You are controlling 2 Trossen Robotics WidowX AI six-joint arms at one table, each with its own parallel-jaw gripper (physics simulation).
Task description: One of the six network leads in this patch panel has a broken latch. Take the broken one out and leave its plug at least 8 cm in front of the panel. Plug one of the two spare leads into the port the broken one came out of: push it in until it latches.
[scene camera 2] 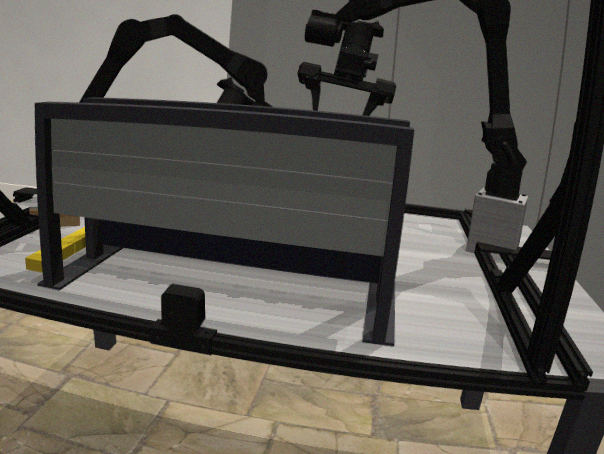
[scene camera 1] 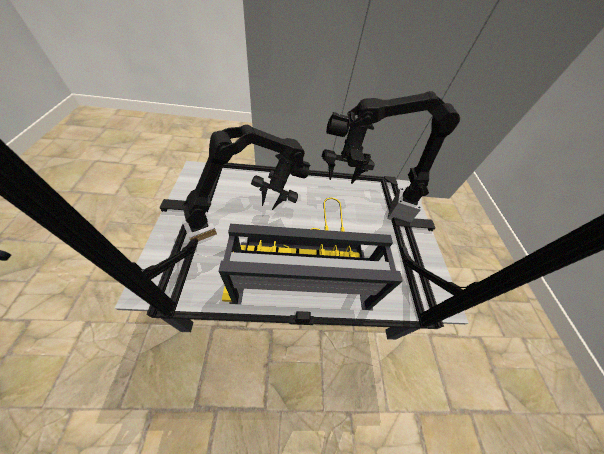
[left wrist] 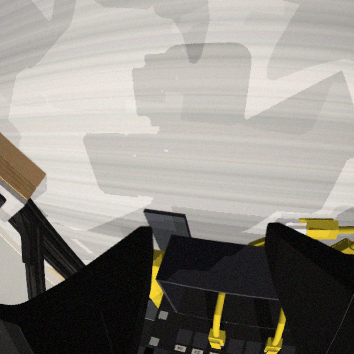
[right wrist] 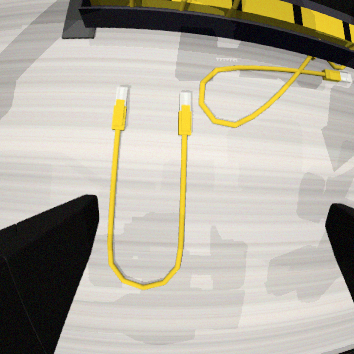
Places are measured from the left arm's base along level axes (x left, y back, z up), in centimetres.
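Pixels of known places: left gripper, fingertip midpoint: [scene camera 1: 267,207] [left wrist: 209,236]; right gripper, fingertip midpoint: [scene camera 1: 340,181] [right wrist: 219,212]; left arm's base at its link origin: [scene camera 1: 198,223]; right arm's base at its link origin: [scene camera 2: 502,195] [scene camera 1: 410,198].
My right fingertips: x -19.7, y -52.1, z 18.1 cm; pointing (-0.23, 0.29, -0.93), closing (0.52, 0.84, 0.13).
Observation:
Ahead of a thing's pixels: the offset from my right fingertips to its middle. "spot": to the spot under its first point.
The patch panel stands in a dark frame @[spot: dx -26.5, dy +31.8, dz +3.8 cm] [scene camera 1: 310,270] [scene camera 2: 225,116]; its front edge [right wrist: 200,22] shows in the right wrist view. Two seated yellow leads @[spot: dx -3.5, dy +36.1, dz -13.4 cm] [left wrist: 216,337] @[spot: dx -6.3, dy +31.8, dz -13.5 cm] [left wrist: 273,345] show in the left wrist view. A U-shaped yellow lead [scene camera 1: 332,198] [right wrist: 183,200] lies flat on the table, both plugs free. A looped yellow lead @[spot: dx -1.7, dy +10.0, dz -21.9 cm] [right wrist: 235,124] lies beside it; its plug @[dx -1.0, dy +27.1, dz -21.8 cm] [right wrist: 332,75] [left wrist: 321,228] lies on the table near the panel. Latches are too small to judge. My left gripper [scene camera 1: 268,206] [left wrist: 209,236] is open and empty above the table. My right gripper [scene camera 1: 342,180] [scene camera 2: 341,112] [right wrist: 219,212] is wide open, high above the U-shaped lead.
A yellow bar [scene camera 1: 226,294] [scene camera 2: 57,250] lies by the frame's left leg. A wooden block [scene camera 1: 203,234] [left wrist: 17,165] is at the left arm's base. Black rails [scene camera 1: 235,318] [scene camera 2: 350,367] border the table. A black box [scene camera 2: 183,306] sits on the near rail.

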